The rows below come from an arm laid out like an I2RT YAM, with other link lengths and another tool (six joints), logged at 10 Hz.
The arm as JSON. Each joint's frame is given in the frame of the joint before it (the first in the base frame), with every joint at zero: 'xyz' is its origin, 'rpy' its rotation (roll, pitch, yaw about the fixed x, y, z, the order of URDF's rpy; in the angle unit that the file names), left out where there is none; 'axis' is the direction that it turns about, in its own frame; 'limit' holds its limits. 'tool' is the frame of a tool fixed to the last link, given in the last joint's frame.
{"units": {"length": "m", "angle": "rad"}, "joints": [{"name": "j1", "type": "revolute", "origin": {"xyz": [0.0, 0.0, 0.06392]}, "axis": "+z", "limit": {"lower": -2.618, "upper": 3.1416}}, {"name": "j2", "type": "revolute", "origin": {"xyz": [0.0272, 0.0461, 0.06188]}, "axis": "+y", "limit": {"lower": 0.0, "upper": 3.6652}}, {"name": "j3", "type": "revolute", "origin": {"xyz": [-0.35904, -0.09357, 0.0]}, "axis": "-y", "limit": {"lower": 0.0, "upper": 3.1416}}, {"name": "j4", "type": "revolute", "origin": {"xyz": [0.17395, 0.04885, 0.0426]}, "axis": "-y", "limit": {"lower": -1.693, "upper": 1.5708}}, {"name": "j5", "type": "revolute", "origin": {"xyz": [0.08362, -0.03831, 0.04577]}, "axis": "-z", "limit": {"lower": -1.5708, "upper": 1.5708}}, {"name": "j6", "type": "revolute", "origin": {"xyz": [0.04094, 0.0, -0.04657]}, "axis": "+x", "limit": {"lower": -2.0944, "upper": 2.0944}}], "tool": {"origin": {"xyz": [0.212, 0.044, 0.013], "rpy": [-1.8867, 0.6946, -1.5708]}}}
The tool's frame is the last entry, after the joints.
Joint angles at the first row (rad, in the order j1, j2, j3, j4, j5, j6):
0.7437 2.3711 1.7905 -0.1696 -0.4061 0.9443
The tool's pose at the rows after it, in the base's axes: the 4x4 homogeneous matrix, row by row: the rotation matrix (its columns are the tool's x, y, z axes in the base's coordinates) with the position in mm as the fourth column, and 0 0 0 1 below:
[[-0.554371 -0.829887 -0.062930 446.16], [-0.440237 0.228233 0.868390 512.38], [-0.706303 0.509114 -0.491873 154.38], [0 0 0 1]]
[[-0.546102 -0.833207 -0.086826 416.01], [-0.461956 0.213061 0.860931 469.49], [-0.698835 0.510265 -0.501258 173.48], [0 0 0 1]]
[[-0.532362 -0.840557 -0.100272 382.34], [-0.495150 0.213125 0.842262 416.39], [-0.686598 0.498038 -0.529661 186.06], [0 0 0 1]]
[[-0.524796 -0.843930 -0.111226 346.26], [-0.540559 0.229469 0.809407 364.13], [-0.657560 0.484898 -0.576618 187.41], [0 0 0 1]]
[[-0.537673 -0.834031 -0.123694 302.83], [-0.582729 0.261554 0.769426 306.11], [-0.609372 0.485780 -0.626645 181.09], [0 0 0 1]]
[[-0.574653 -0.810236 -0.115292 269.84], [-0.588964 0.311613 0.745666 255.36], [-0.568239 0.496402 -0.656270 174.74], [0 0 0 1]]
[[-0.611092 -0.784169 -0.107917 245.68], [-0.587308 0.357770 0.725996 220.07], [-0.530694 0.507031 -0.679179 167.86], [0 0 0 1]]
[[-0.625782 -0.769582 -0.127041 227.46], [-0.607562 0.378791 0.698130 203.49], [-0.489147 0.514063 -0.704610 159.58], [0 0 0 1]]
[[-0.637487 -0.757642 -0.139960 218.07], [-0.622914 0.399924 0.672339 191.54], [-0.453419 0.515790 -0.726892 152.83], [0 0 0 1]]
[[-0.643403 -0.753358 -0.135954 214.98], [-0.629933 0.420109 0.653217 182.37], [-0.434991 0.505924 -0.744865 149.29], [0 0 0 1]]
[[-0.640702 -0.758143 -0.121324 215.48], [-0.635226 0.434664 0.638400 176.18], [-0.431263 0.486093 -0.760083 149.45], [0 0 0 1]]
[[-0.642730 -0.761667 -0.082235 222.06], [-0.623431 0.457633 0.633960 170.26], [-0.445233 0.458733 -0.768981 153.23], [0 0 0 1]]
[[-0.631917 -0.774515 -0.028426 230.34], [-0.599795 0.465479 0.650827 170.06], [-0.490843 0.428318 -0.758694 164.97], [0 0 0 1]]
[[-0.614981 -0.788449 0.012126 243.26], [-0.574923 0.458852 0.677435 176.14], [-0.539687 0.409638 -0.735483 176.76], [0 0 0 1]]
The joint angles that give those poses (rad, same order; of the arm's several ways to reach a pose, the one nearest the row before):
0.7254 2.2707 1.6596 -0.1562 -0.4480 0.9188
0.6888 2.1311 1.4857 -0.1566 -0.4877 0.8654
0.6388 1.9797 1.3163 -0.1928 -0.5129 0.7841
0.5899 1.8416 1.1828 -0.2737 -0.5156 0.6945
0.5270 1.6951 1.0496 -0.3836 -0.5129 0.6052
0.4454 1.5730 0.9489 -0.4801 -0.5133 0.5442
0.3759 1.4918 0.8932 -0.5678 -0.5083 0.4988
0.3553 1.4593 0.8784 -0.6419 -0.4900 0.4660
0.3408 1.4479 0.8783 -0.6956 -0.4679 0.4438
0.3294 1.4368 0.8787 -0.7231 -0.4446 0.4320
0.3252 1.4227 0.8848 -0.7387 -0.4210 0.4259
0.3149 1.4021 0.8883 -0.7330 -0.3992 0.4347
0.3080 1.3678 0.8883 -0.7051 -0.3973 0.4515
0.3038 1.3621 0.8902 -0.6533 -0.4133 0.4667

